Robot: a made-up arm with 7 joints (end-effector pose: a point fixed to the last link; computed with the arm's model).
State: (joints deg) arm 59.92 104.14 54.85 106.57 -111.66 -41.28 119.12
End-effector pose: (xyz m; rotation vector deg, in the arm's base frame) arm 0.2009 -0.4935 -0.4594 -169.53 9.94 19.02
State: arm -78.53 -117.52 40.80 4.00 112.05 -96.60 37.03
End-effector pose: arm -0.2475 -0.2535 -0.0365 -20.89 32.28 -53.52
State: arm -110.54 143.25 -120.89 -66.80 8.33 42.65 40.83
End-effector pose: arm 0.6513 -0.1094 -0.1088 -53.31 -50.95 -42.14
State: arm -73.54 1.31 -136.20 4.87 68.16 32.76 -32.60
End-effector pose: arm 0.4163 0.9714 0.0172 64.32 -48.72 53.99
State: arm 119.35 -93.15 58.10 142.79 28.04 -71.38 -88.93
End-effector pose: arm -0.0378 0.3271 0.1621 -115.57 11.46 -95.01
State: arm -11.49 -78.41 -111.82 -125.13 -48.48 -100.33 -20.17
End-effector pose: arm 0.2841 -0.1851 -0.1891 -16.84 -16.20 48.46
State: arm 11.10 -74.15 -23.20 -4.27 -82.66 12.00 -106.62
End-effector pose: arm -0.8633 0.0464 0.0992 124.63 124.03 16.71
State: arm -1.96 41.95 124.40 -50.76 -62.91 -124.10 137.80
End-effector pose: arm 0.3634 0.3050 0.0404 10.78 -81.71 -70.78
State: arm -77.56 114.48 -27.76 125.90 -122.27 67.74 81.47
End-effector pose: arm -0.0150 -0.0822 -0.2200 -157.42 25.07 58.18
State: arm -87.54 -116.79 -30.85 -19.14 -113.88 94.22 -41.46
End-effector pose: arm -0.3708 -0.1596 0.5072 -160.15 52.75 -56.21
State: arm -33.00 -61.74 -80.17 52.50 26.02 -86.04 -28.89
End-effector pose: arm -0.3964 0.4248 -0.1516 128.70 62.05 46.29
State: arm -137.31 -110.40 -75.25 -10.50 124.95 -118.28 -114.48
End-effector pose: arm -0.2326 0.1633 0.3455 -43.88 -51.47 103.69
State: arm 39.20 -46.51 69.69 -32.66 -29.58 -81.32 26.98
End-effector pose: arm 0.0400 0.1086 -0.6261 18.65 -19.41 -44.14
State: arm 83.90 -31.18 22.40 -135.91 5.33 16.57 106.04
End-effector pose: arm 0.2298 0.1417 -0.3557 -72.02 9.75 -40.82
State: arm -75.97 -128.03 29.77 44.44 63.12 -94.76 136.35
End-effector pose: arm -0.1382 -0.1393 0.0621 -82.36 32.80 62.29
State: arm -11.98 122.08 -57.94 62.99 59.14 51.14 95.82
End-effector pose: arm 0.0888 -0.4143 0.4039 11.60 -10.64 167.10
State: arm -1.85 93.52 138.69 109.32 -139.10 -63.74 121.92
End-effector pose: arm -0.0776 0.6417 0.1276 -0.19 -32.28 43.04
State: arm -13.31 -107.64 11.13 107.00 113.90 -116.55 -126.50
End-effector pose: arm 0.1204 0.1540 0.0339 159.68 24.23 15.78
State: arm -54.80 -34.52 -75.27 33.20 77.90 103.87 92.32
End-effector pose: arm 0.0949 0.2954 -0.4329 -149.38 -1.53 2.50
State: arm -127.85 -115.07 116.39 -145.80 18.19 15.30 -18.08
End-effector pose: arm 0.2758 0.4601 0.5199 105.71 74.85 -92.11
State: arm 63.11 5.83 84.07 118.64 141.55 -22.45 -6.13
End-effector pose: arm -0.4653 0.3070 0.0768 90.47 92.44 9.29
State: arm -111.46 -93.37 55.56 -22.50 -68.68 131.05 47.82
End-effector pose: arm -0.2709 0.0147 0.2331 -40.30 -61.68 41.32
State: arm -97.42 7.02 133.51 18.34 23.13 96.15 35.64
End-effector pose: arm -0.0821 0.4264 0.7656 -14.74 134.24 82.45
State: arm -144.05 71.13 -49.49 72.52 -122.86 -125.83 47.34
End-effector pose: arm 0.1171 0.4286 0.0908 69.04 1.32 58.21
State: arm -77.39 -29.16 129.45 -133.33 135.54 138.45 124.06
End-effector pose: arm 0.3521 0.3011 0.3603 28.57 13.33 61.14
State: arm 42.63 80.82 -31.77 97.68 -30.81 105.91 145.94
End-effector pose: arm 0.0602 -0.1048 0.3703 -54.20 -38.73 37.05
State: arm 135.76 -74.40 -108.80 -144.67 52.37 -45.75 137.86
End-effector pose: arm 0.2062 -0.0623 -0.1001 35.73 127.34 -47.77
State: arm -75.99 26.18 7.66 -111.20 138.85 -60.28 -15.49
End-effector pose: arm 0.3335 0.5504 0.6516 -63.45 -102.75 66.21
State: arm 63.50 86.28 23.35 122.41 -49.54 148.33 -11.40
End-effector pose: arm 0.1061 -0.0537 -0.0130 74.28 -36.70 36.61
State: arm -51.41 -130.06 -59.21 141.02 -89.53 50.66 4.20
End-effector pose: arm 0.0426 0.3961 -0.3139 14.06 105.91 -116.80
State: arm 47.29 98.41 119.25 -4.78 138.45 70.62 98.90
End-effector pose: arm 0.6895 0.3755 -0.1236 24.02 82.48 24.00
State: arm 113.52 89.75 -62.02 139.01 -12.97 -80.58 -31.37
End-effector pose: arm 0.2712 0.3890 0.2663 128.47 39.75 -103.87
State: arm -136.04 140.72 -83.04 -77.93 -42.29 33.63 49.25
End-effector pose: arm 0.6998 0.0138 0.3235 -35.93 -90.97 -70.85
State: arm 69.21 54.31 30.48 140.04 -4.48 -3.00 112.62
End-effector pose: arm -0.2741 -0.3328 0.2222 54.03 -32.21 51.66
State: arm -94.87 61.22 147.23 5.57 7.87 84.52 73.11
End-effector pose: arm 0.5062 0.3963 0.6308 43.34 103.76 63.59
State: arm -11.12 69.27 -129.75 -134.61 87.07 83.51 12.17
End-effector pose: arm 0.0533 -0.4062 -0.0538 -113.09 51.09 56.45
